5 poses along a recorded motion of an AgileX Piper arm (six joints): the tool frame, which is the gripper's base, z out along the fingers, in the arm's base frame.
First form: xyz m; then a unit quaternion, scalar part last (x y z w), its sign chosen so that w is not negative.
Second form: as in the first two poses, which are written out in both.
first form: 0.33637 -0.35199 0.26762 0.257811 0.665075 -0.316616 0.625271
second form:
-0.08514 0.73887 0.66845 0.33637
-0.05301 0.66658 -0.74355 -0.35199
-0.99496 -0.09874 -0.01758 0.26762
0 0 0 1

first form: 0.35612 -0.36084 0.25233 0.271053 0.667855 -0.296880 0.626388
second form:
-0.06834 0.73397 0.67573 0.35612
-0.00988 0.67678 -0.73611 -0.36084
-0.99761 -0.05698 -0.03900 0.25233
0 0 0 1

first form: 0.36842 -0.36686 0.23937 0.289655 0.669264 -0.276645 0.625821
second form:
-0.04889 0.73397 0.67742 0.36842
0.04145 0.67913 -0.73284 -0.36686
-0.99794 -0.00775 -0.06363 0.23937
0 0 0 1

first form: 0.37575 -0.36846 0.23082 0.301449 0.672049 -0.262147 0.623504
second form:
-0.04074 0.73208 0.68000 0.37575
0.07828 0.68081 -0.72826 -0.36846
-0.99610 0.02356 -0.08504 0.23082
0 0 0 1

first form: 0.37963 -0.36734 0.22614 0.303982 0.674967 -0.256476 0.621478
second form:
-0.04272 0.72914 0.68303 0.37963
0.09157 0.68363 -0.72406 -0.36734
-0.99488 0.03161 -0.09597 0.22614
0 0 0 1

